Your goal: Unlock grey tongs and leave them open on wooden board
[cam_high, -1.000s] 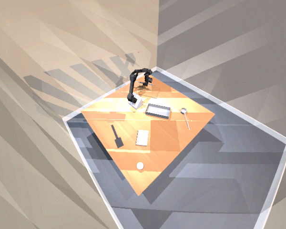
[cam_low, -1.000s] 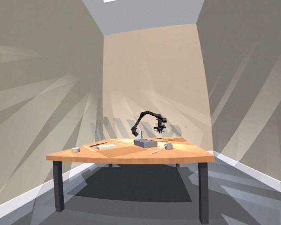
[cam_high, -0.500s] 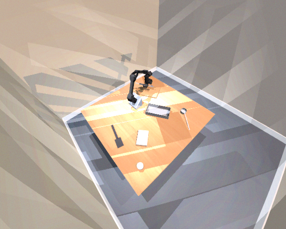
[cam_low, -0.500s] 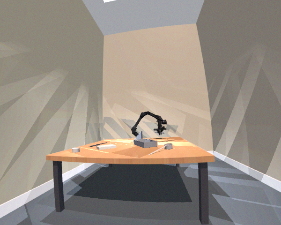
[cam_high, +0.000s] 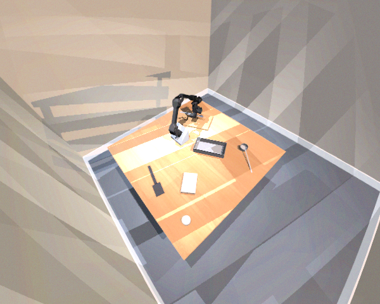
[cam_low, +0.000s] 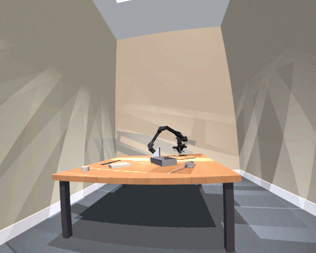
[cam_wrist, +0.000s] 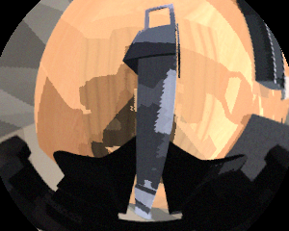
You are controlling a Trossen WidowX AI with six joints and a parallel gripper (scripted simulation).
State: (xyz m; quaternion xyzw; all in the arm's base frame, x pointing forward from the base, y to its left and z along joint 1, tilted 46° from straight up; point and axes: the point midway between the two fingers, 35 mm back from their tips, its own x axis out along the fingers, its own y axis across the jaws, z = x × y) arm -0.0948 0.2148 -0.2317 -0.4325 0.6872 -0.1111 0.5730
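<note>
Now: gripper tip 40 mm above the wooden board. The rest, counted from my gripper tip: white block: 590 mm to the right, 550 mm ahead, 30 mm below; black spatula: 800 mm to the right, 330 mm ahead, 40 mm below; grey roasting tin: 420 mm ahead, 190 mm to the right, 20 mm below.
</note>
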